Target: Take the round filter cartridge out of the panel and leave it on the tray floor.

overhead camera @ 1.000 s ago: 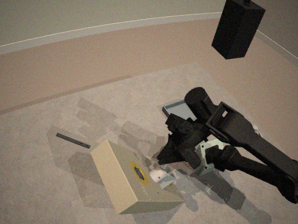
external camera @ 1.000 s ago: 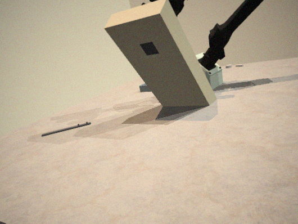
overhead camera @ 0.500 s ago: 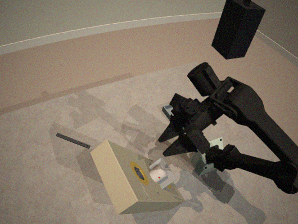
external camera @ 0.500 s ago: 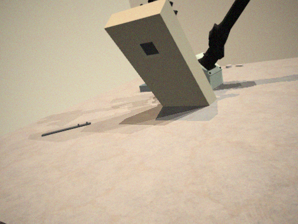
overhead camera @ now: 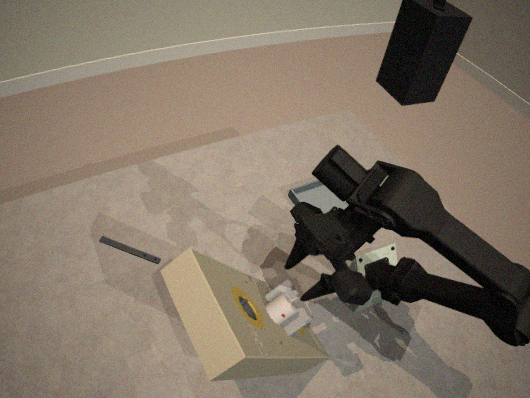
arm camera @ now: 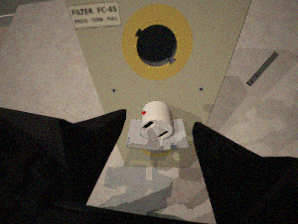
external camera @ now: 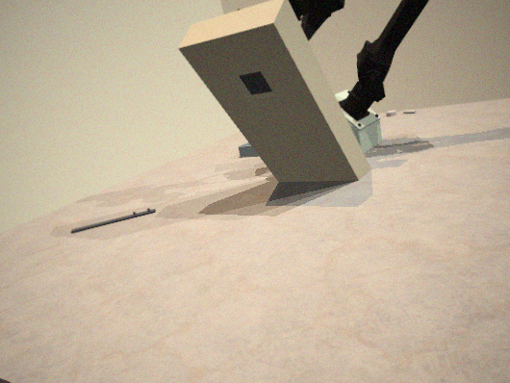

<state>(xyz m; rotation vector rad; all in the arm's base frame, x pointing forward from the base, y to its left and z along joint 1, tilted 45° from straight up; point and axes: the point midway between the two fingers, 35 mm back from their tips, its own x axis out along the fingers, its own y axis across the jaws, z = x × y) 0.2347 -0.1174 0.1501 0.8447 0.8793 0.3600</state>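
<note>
The round grey filter cartridge is 10 mm ahead of my gripper tip and 70 mm below it. The rest, counted from my gripper tip: grey tray (290 mm behind, 310 mm to the right, 250 mm below); then cream service panel (50 mm ahead, 10 mm to the left, 90 mm below).
</note>
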